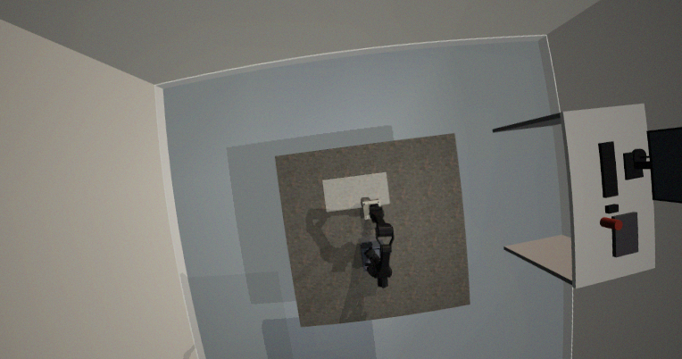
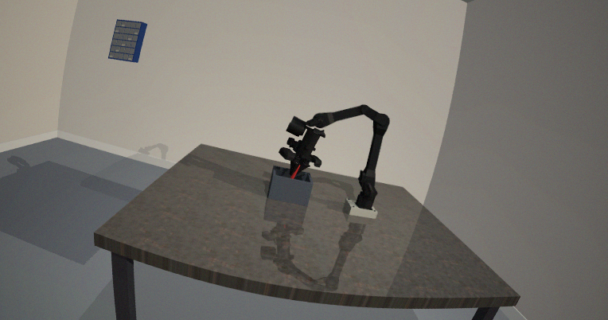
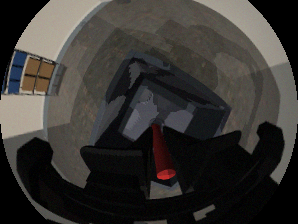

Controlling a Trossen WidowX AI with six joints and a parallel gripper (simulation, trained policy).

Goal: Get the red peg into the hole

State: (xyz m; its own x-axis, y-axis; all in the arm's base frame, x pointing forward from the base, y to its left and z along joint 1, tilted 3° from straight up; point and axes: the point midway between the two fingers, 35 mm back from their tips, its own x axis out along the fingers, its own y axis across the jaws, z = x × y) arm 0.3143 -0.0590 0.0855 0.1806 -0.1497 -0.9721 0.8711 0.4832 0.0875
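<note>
My gripper tip is now 10 mm to the right of the red peg, 10 mm below it and 10 mm past it. From my gripper tip the other things lie so: grey box: 60 mm below.
</note>
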